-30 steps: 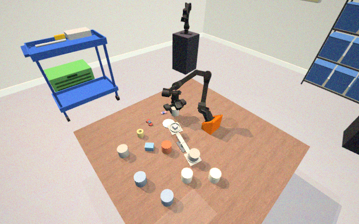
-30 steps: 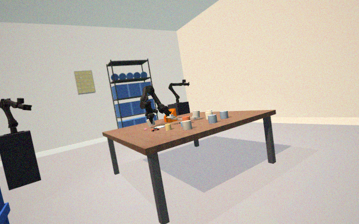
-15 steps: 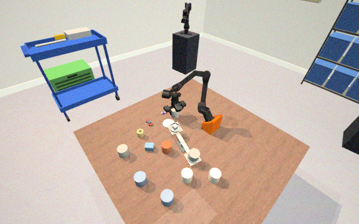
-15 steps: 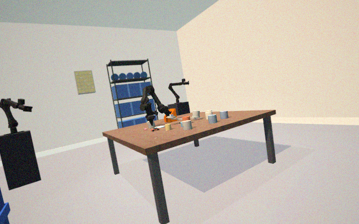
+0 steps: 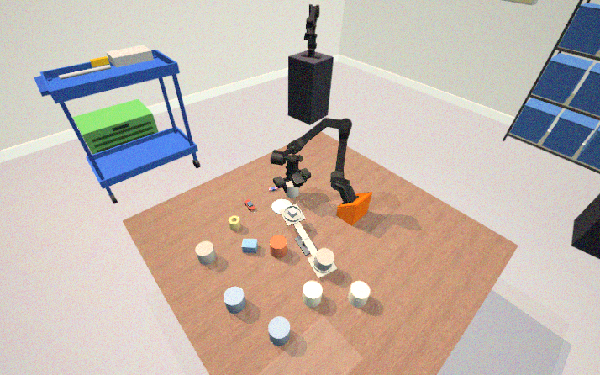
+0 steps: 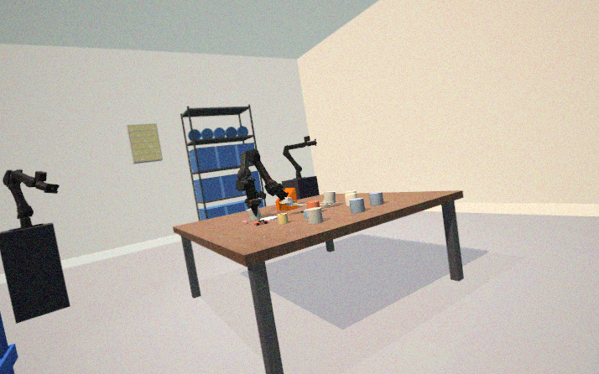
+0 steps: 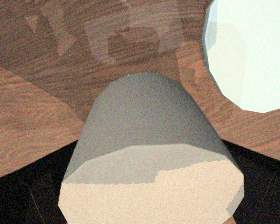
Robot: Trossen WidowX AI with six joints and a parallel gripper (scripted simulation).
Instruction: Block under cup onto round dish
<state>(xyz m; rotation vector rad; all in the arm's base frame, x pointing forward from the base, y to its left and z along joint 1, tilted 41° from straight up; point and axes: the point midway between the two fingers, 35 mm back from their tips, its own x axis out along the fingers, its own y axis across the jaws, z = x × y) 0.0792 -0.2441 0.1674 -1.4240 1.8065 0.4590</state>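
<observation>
My gripper tip is now 160 mm short of the grey block, 140 mm to the right of it and 60 mm below it. The rest, counted from my gripper tip: balance beam (200 mm ahead, 260 mm to the left, 10 mm above); then red toy car (210 mm ahead, 90 mm to the right, 10 mm below); then round white dish (100 mm ahead, 30 mm to the left, 20 mm below).
</observation>
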